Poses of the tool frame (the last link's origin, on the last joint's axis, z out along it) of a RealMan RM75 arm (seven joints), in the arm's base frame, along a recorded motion.
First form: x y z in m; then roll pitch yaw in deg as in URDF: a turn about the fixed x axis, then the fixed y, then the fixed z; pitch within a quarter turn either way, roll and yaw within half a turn.
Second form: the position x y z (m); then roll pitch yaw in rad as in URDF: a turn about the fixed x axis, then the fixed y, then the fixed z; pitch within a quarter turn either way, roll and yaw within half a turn. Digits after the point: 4 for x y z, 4 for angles.
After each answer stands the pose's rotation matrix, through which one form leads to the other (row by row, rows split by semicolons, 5 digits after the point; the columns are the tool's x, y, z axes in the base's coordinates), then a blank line. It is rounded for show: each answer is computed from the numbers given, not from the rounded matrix.
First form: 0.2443, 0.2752, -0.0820, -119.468, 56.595, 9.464
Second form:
0.2443, 0.2752, -0.0820, -2.0851, 0.9878, 0.1652
0.54306 -0.63602 -0.54824; 0.09053 -0.60475 0.79126; -0.83480 -0.47933 -0.27084

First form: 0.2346, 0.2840, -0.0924, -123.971, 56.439, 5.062
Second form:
0.2346, 0.2840, -0.0924, -2.1637, 0.9850, 0.0883
0.55067 -0.63907 -0.53698; 0.04878 -0.61757 0.78500; -0.83330 -0.45847 -0.30890

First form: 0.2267, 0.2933, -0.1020, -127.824, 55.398, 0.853
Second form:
0.2267, 0.2933, -0.1020, -2.2309, 0.9669, 0.0149
0.56781 -0.64098 -0.51647; 0.00845 -0.62285 0.78230; -0.82312 -0.44856 -0.34824

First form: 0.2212, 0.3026, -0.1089, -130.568, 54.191, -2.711
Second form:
0.2212, 0.3026, -0.1089, -2.2788, 0.9458, -0.0473
0.58443 -0.64611 -0.49090; -0.02767 -0.62048 0.78373; -0.81097 -0.44445 -0.38051

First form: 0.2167, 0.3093, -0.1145, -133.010, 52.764, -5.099
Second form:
0.2167, 0.3093, -0.1145, -2.3215, 0.9209, -0.0890
0.60270 -0.64049 -0.47594; -0.05378 -0.62768 0.77661; -0.79615 -0.44247 -0.41275

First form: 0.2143, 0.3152, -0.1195, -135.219, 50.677, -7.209
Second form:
0.2143, 0.3152, -0.1195, -2.3600, 0.8845, -0.1258
0.62868 -0.62968 -0.45636; -0.07952 -0.63581 0.76774; -0.77359 -0.44637 -0.44980

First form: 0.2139, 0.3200, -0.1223, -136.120, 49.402, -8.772
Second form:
0.2139, 0.3200, -0.1223, -2.3757, 0.8622, -0.1531
0.64314 -0.63007 -0.43518; -0.09924 -0.63210 0.76851; -0.75929 -0.45107 -0.46905

